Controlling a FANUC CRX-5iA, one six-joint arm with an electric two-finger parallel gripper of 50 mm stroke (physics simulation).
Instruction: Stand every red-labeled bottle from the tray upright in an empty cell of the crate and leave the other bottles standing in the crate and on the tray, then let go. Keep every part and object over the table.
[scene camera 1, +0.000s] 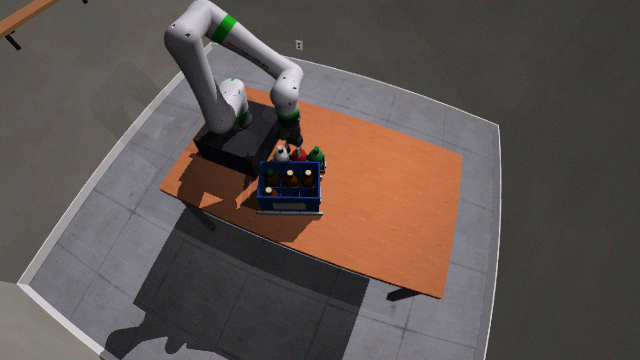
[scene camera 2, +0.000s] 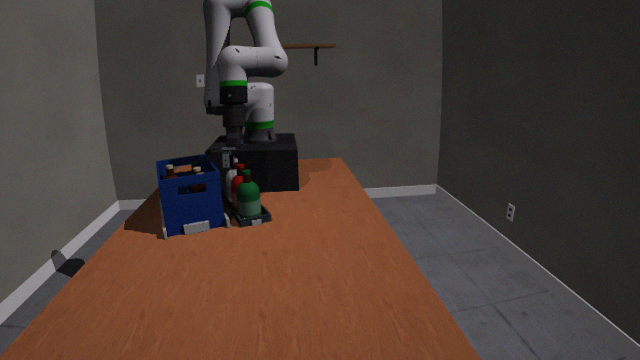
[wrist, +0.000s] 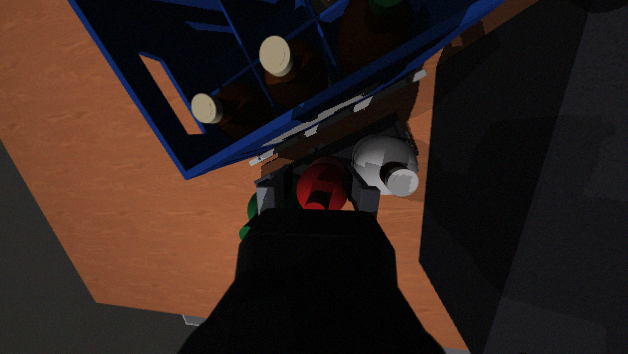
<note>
In view: the gripper (wrist: 318, 175), a red-labeled bottle (wrist: 320, 186), a green bottle (scene camera 2: 248, 194), a cream-capped brown bottle (wrist: 295, 71) and a cream-capped brown bottle (wrist: 238, 109).
</note>
